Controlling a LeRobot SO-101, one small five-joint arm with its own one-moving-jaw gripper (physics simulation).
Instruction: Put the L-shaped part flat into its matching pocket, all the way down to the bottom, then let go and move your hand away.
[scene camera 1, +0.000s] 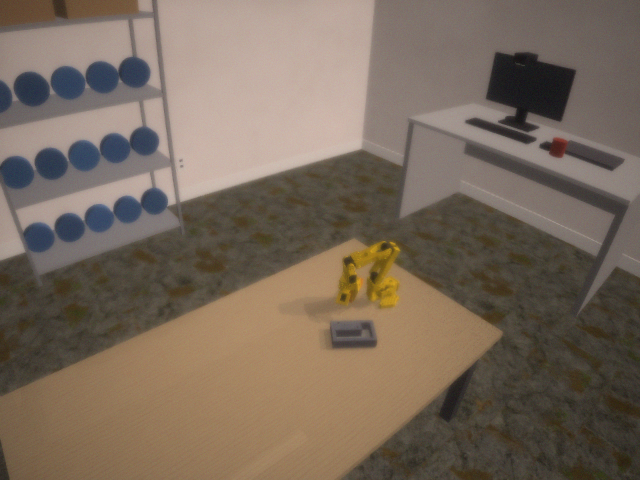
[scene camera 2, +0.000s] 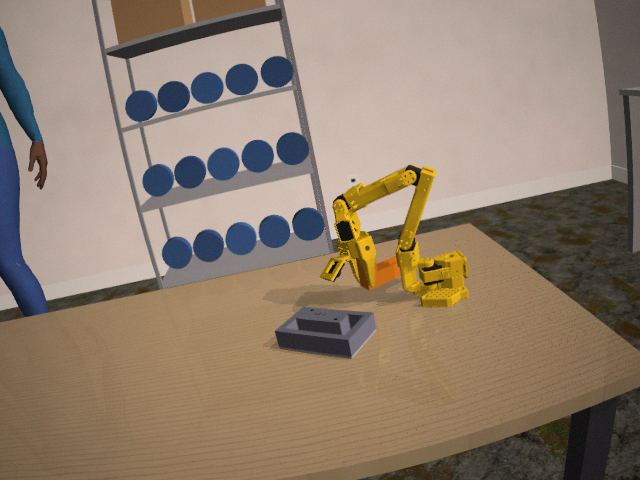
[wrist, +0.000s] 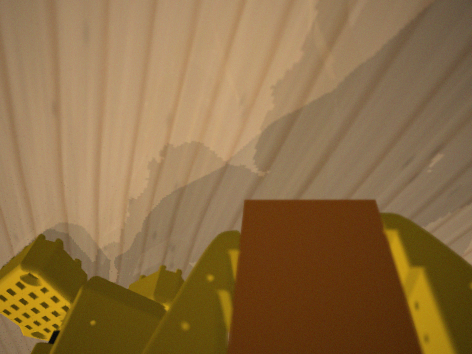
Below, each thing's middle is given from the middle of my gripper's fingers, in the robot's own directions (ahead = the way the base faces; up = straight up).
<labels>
I see my gripper 60 mm past the orange L-shaped part (scene camera 2: 385, 271) and 30 mm above it. The rest, counted from my hand: grey pocket block (scene camera 2: 339, 333) (140 mm to the left, 80 mm ahead, 70 mm below).
</labels>
